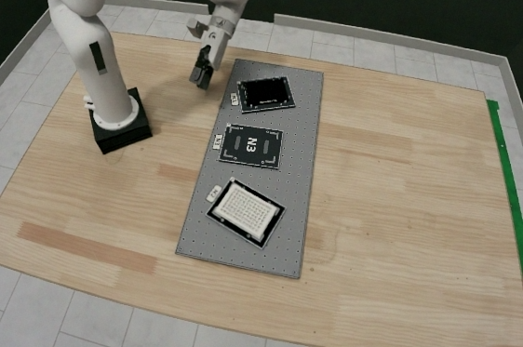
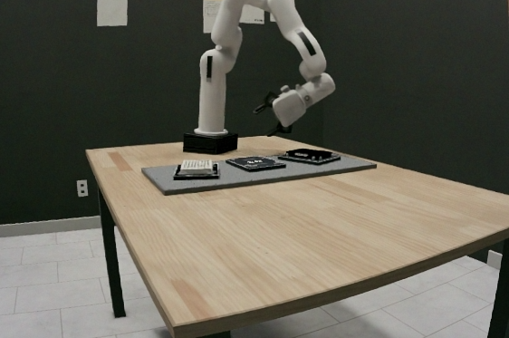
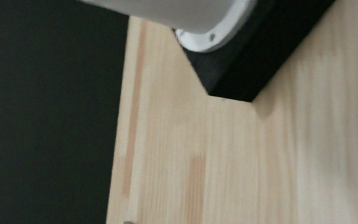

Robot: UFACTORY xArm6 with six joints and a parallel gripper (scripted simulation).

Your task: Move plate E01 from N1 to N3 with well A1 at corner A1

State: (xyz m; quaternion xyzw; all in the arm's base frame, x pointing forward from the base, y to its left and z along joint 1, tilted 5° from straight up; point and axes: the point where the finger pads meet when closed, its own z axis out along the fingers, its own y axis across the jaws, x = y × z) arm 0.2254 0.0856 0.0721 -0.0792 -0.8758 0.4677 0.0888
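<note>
The black plate E01 lies 180 mm ahead of my hand, 60 mm to the left of it and 90 mm below it. From my hand the other things lie so: white plate E07: 170 mm ahead, 320 mm to the right, 90 mm below; then nest N3: 160 mm ahead, 130 mm to the right, 100 mm below.
</note>
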